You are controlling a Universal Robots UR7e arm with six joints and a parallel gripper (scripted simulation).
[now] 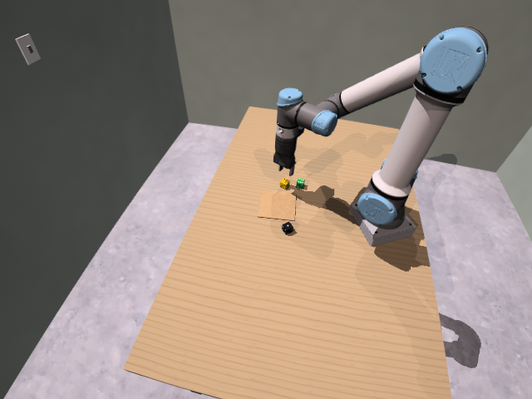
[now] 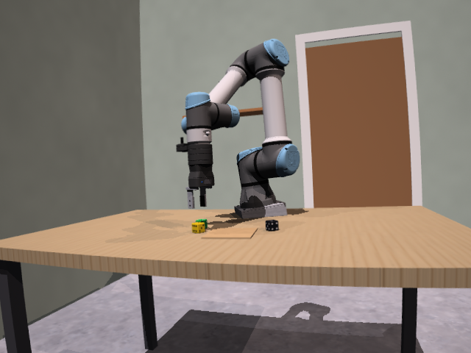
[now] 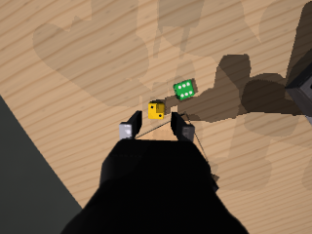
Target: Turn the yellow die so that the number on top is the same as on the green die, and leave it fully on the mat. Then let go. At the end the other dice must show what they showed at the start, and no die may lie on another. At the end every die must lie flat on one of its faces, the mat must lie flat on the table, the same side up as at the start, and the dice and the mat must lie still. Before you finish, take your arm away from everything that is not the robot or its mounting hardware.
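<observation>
My hand is 80 mm above the yellow die. From my hand the other things lie so: tan mat (100 mm to the left, 90 mm below, 30 mm ahead); green die (80 mm below, 70 mm behind); black die (230 mm to the left, 80 mm below).
</observation>
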